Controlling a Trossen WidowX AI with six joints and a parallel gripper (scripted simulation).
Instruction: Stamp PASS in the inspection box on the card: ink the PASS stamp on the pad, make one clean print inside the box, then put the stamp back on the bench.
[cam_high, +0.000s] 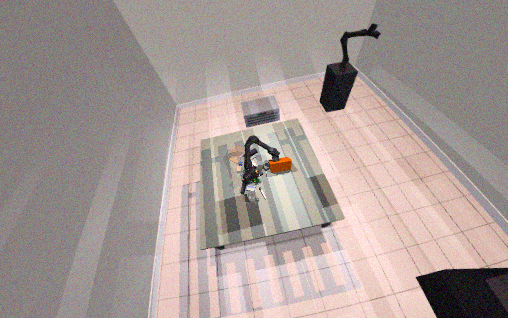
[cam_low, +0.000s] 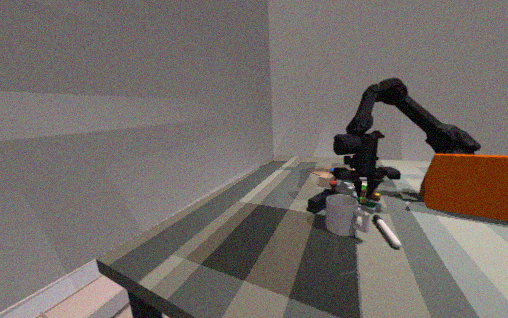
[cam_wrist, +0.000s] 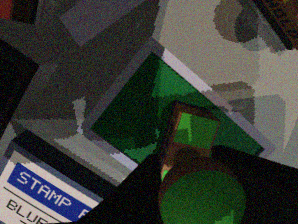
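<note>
Right now the green ink pad is 30 mm below my gripper tip. From my gripper tip the other things lie so: green-knobbed stamp (right at my gripper tip); yellow-knobbed stamp (30 mm behind, 80 mm to the right, 20 mm below); red-topped stamp (100 mm ahead, 60 mm to the right, 20 mm below).
</note>
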